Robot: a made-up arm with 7 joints. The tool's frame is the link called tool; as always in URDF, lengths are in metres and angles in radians. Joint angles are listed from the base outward.
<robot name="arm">
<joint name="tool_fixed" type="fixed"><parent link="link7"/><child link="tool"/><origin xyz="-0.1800 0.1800 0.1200" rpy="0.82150 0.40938 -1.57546"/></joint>
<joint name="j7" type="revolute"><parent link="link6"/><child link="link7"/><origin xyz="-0.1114 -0.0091 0.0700" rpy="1.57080 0.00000 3.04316"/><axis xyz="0 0 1"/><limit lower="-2.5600" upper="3.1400"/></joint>
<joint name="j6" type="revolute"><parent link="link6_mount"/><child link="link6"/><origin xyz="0.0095 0.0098 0.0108" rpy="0.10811 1.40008 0.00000"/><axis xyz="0 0 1"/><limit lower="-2.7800" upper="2.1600"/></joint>
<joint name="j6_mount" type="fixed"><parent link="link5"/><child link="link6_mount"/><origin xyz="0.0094 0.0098 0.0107"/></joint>
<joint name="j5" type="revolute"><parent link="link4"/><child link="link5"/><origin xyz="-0.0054 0.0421 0.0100" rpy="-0.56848 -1.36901 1.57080"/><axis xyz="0 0 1"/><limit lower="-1.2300" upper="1.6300"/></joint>
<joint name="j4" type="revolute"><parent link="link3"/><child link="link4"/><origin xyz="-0.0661 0.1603 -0.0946" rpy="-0.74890 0.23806 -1.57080"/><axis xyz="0 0 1"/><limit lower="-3.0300" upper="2.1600"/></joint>
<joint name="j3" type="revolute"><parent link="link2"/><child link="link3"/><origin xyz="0.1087 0.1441 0.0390" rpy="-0.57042 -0.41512 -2.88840"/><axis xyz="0 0 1"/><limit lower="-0.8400" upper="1.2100"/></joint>
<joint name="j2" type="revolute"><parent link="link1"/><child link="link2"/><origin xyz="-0.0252 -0.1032 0.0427" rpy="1.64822 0.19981 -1.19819"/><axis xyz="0 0 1"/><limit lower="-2.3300" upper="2.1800"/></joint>
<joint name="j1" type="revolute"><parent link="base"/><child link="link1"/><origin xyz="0.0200 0.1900 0.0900" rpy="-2.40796 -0.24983 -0.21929"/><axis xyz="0 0 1"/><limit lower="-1.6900" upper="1.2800"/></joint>
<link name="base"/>
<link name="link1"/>
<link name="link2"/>
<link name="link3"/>
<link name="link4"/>
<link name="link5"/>
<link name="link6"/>
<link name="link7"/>
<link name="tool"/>
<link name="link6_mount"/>
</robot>
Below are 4 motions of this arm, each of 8 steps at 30 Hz.
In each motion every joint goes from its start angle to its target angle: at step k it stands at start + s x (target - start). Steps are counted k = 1, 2, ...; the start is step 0. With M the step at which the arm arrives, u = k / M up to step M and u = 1 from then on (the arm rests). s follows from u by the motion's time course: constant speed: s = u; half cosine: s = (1 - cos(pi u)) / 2; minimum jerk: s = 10 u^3 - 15 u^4 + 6 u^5.
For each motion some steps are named. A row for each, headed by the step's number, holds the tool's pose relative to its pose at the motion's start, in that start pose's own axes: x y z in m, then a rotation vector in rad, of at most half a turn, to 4 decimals.
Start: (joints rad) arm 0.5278 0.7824 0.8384 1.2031 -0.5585 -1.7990 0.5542
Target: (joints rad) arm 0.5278 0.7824 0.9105 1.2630 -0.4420 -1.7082 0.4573
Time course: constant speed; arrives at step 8
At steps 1, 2, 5, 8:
1: -0.0013 0.0058 -0.0036 -0.0024 -0.0162 -0.0375
2: -0.0023 0.0118 -0.0072 -0.0051 -0.0323 -0.0750
5: -0.0033 0.0302 -0.0184 -0.0148 -0.0805 -0.1872
8: -0.0012 0.0491 -0.0301 -0.0272 -0.1283 -0.2991

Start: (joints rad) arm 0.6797 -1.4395 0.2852 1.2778 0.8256 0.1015 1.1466
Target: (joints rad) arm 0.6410 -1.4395 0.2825 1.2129 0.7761 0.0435 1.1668
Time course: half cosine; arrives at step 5
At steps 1, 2, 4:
1: 0.0006 -0.0018 -0.0002 -0.0032 -0.0004 0.0133
2: 0.0025 -0.0066 -0.0006 -0.0113 -0.0013 0.0481
4: 0.0071 -0.0172 -0.0015 -0.0282 -0.0032 0.1265

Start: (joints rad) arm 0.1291 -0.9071 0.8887 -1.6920 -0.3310 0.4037 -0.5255
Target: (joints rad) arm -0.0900 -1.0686 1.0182 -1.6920 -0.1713 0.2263 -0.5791
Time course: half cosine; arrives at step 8
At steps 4, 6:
4: -0.0154 0.0277 0.0189 -0.0421 0.0312 -0.1998
6: -0.0218 0.0505 0.0293 -0.0646 0.0462 -0.3473

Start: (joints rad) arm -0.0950 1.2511 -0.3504 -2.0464 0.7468 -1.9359 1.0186
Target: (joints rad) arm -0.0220 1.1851 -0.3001 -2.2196 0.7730 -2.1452 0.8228
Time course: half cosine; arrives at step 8
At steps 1, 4, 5, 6, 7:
1: -0.0012 -0.0015 -0.0013 0.0143 -0.0079 0.0056
4: -0.0132 -0.0176 -0.0193 0.1953 -0.0983 0.0656
5: -0.0170 -0.0228 -0.0276 0.2738 -0.1325 0.0862
6: -0.0198 -0.0265 -0.0350 0.3419 -0.1600 0.1018
7: -0.0215 -0.0285 -0.0399 0.3881 -0.1776 0.1112

